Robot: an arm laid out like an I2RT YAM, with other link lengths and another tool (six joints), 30 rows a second.
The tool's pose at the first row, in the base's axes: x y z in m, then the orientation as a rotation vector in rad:
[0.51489, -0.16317, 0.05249, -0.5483, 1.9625, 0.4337]
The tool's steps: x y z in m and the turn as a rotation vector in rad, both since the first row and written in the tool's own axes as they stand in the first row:
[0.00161, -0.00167, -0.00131, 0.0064, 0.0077, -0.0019]
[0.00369, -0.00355, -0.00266, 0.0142, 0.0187, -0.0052]
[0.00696, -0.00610, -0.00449, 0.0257, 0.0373, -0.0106]
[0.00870, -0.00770, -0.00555, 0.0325, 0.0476, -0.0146]
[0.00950, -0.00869, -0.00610, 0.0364, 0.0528, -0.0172]
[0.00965, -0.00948, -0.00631, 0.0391, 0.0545, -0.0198]
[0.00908, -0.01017, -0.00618, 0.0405, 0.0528, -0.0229]
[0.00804, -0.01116, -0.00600, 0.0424, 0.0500, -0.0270]
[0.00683, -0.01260, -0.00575, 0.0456, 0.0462, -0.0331]
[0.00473, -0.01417, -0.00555, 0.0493, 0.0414, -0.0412]
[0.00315, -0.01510, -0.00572, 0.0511, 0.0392, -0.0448]
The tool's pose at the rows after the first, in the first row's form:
[0.51422, -0.16555, 0.05149, -0.5485, 1.9699, 0.4246]
[0.51345, -0.16821, 0.05007, -0.5501, 1.9802, 0.4124]
[0.51224, -0.17190, 0.04774, -0.5537, 1.9973, 0.3936]
[0.51166, -0.17411, 0.04652, -0.5564, 2.0064, 0.3821]
[0.51149, -0.17537, 0.04597, -0.5581, 2.0108, 0.3754]
[0.51171, -0.17617, 0.04587, -0.5593, 2.0118, 0.3707]
[0.51241, -0.17656, 0.04629, -0.5609, 2.0092, 0.3677]
[0.51349, -0.17710, 0.04709, -0.5627, 2.0052, 0.3638]
[0.51494, -0.17794, 0.04798, -0.5654, 1.9997, 0.3576]
[0.51676, -0.17875, 0.04969, -0.5692, 1.9925, 0.3498]
[0.51776, -0.17931, 0.05113, -0.5708, 1.9893, 0.3462]

